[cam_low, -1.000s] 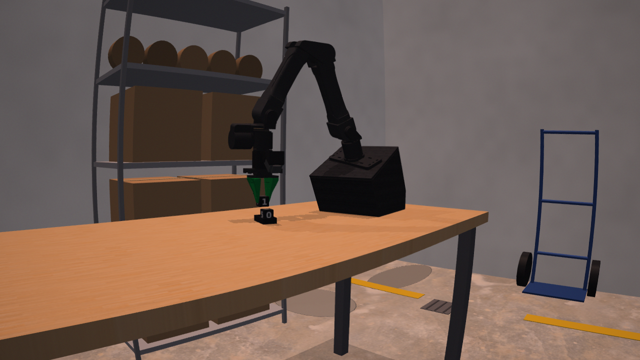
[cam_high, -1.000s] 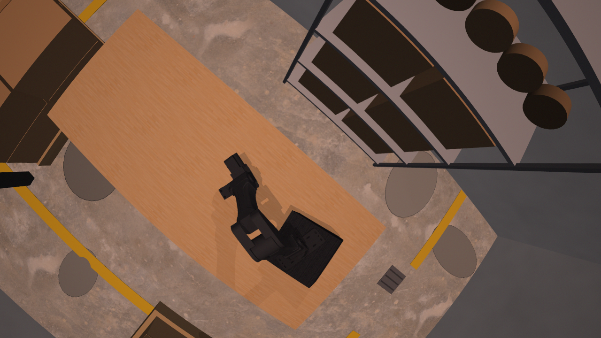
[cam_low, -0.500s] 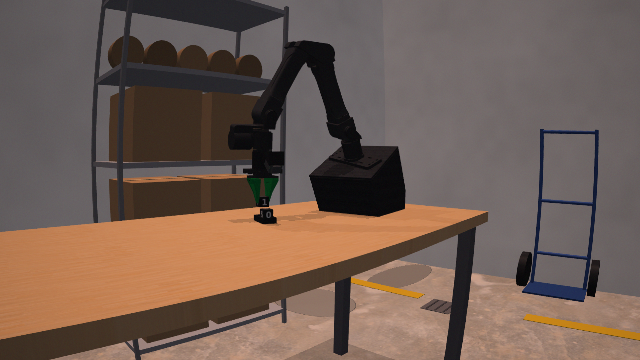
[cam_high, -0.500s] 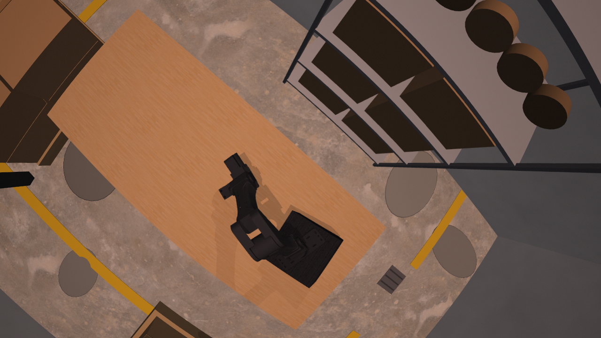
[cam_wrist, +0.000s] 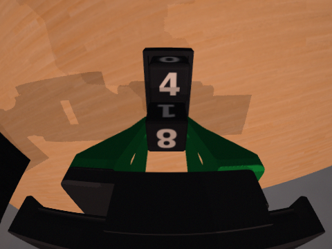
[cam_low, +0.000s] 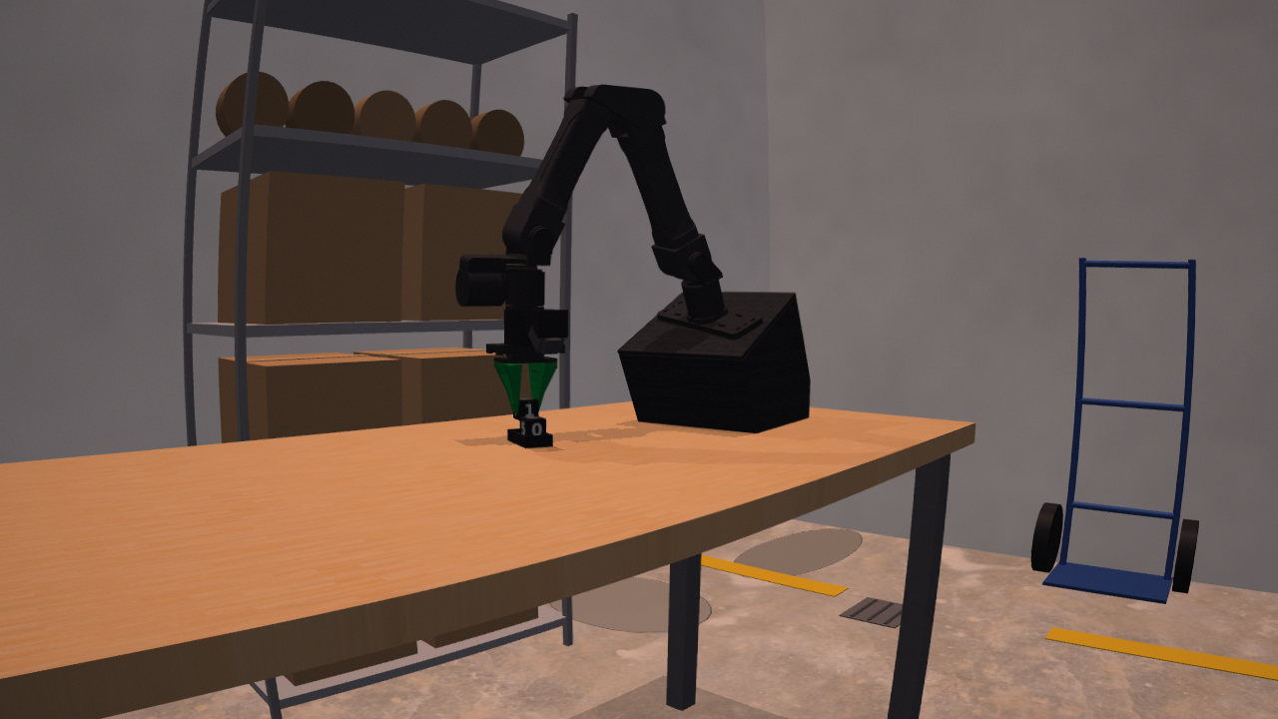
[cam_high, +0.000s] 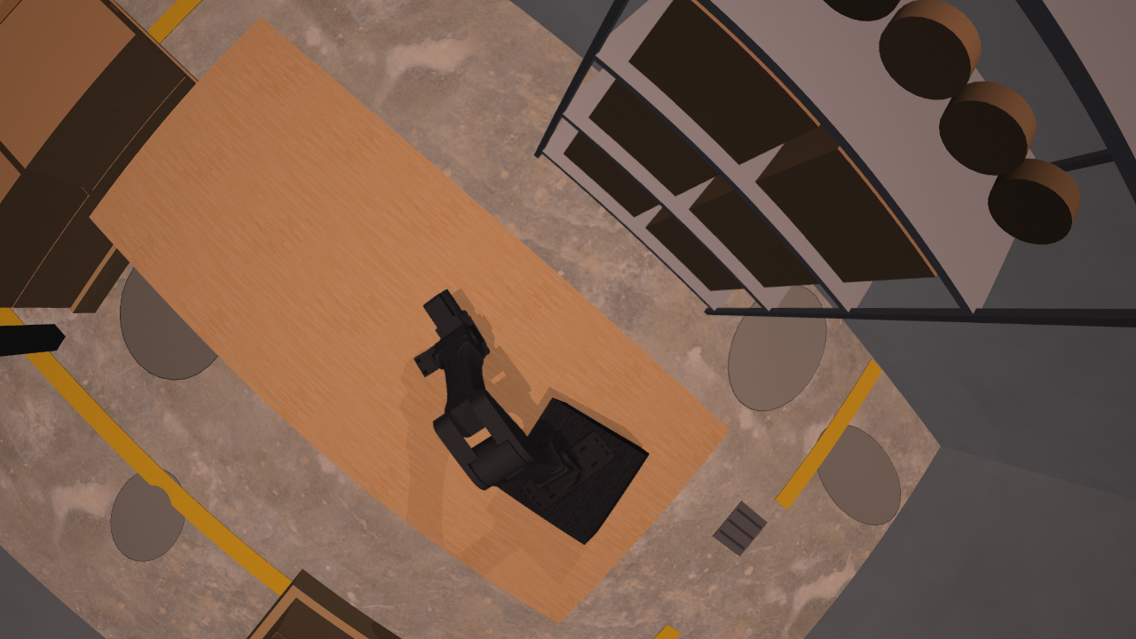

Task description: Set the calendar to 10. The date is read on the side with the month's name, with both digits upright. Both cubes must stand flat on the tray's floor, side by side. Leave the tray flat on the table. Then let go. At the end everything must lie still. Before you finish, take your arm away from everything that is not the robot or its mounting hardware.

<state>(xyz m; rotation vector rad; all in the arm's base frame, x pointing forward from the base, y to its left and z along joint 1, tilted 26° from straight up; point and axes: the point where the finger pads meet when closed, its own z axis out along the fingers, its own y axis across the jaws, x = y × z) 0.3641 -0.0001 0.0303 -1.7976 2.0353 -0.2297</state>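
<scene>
Right now the black tray is 4 cm below my hand and 2 cm to the left of it.
</scene>
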